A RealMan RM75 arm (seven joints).
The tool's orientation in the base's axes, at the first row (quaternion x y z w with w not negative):
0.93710 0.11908 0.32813 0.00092
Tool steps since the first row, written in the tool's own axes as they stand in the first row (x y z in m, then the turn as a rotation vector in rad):
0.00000 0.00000 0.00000 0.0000 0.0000 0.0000
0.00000 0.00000 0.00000 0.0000 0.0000 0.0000
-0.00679 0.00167 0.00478 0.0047 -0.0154 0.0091
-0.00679 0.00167 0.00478 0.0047 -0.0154 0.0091
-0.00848 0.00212 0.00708 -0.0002 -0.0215 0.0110
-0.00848 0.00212 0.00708 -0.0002 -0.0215 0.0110
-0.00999 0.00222 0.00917 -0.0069 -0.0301 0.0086
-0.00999 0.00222 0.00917 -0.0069 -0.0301 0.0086
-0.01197 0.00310 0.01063 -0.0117 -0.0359 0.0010
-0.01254 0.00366 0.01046 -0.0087 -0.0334 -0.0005
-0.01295 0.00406 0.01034 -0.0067 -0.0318 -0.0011
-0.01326 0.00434 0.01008 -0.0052 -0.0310 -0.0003
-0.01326 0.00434 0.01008 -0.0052 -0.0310 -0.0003
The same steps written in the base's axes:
0.00000 0.00000 0.00000 0.0000 0.0000 0.0000
0.00000 0.00000 0.00000 0.0000 0.0000 0.0000
-0.00182 -0.00278 -0.00779 0.0057 0.0167 -0.0055
-0.00182 -0.00278 -0.00779 0.0057 0.0167 -0.0055
-0.00159 -0.00342 -0.01060 0.0018 0.0217 -0.0105
-0.00159 -0.00342 -0.01060 0.0018 0.0217 -0.0105
-0.00142 -0.00369 -0.01316 -0.0066 0.0284 -0.0134
-0.00142 -0.00369 -0.01316 -0.0066 0.0284 -0.0134
-0.00182 -0.00488 -0.01545 -0.0162 0.0323 -0.0108
-0.00223 -0.00556 -0.01562 -0.0143 0.0305 -0.0076
-0.00253 -0.00605 -0.01575 -0.0128 0.0293 -0.0058
-0.00286 -0.00641 -0.01571 -0.0110 0.0289 -0.0054
-0.00286 -0.00641 -0.01571 -0.0110 0.0289 -0.0054

